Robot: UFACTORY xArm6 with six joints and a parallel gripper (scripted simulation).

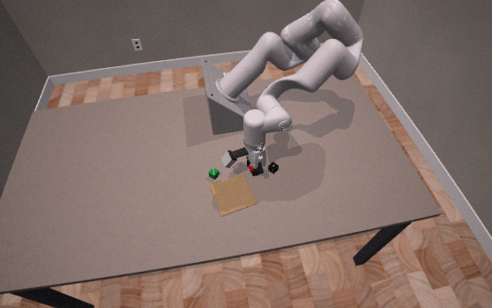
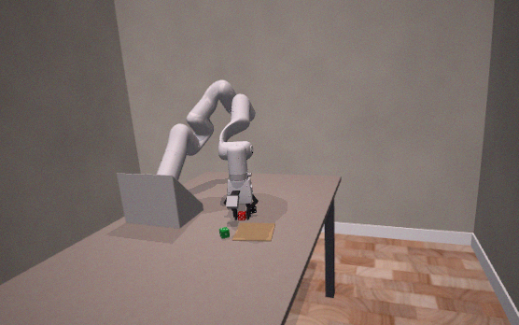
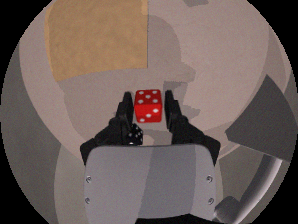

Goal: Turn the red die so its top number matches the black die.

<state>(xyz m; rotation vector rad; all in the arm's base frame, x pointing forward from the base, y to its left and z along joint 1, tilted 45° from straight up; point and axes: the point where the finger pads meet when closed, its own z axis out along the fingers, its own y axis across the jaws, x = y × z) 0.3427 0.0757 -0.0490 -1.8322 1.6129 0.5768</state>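
The red die is 1 cm below my hand. The rest, counted from my hand: black die 8 cm to the left, 2 cm ahead, 1 cm below; then green die 16 cm to the right, 2 cm behind, 1 cm below; then tan mat 11 cm to the right, 8 cm ahead, 2 cm below.
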